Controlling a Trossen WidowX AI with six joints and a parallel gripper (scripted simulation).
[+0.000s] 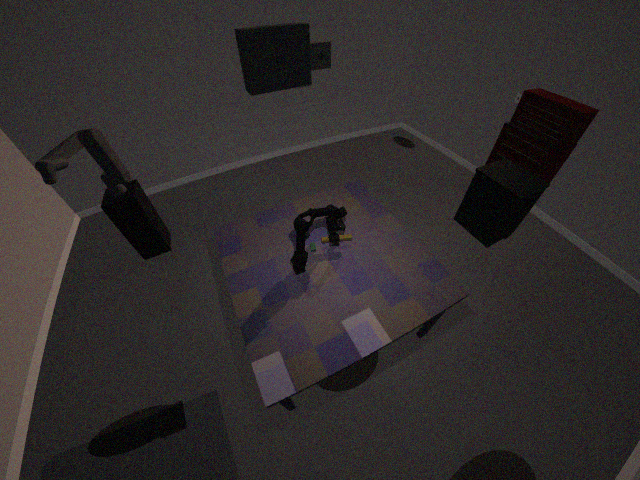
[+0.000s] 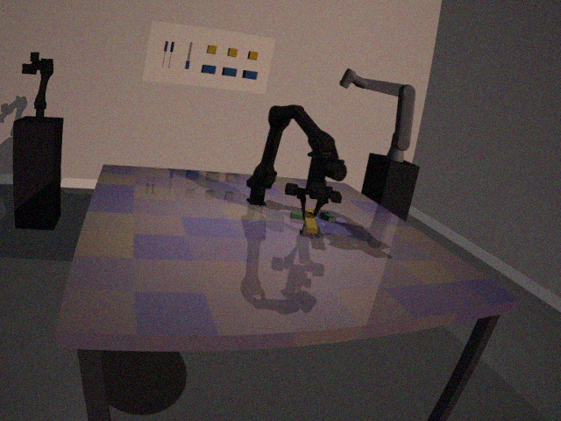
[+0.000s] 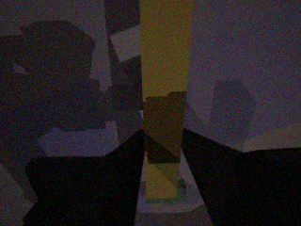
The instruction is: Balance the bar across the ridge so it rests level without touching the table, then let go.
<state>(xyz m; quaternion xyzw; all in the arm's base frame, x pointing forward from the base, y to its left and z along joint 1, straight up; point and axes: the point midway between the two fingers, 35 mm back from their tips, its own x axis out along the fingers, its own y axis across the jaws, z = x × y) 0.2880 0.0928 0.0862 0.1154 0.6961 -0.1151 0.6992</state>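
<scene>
Now: gripper tip 30 mm short of the bar and 10 mm to the left of it.
</scene>
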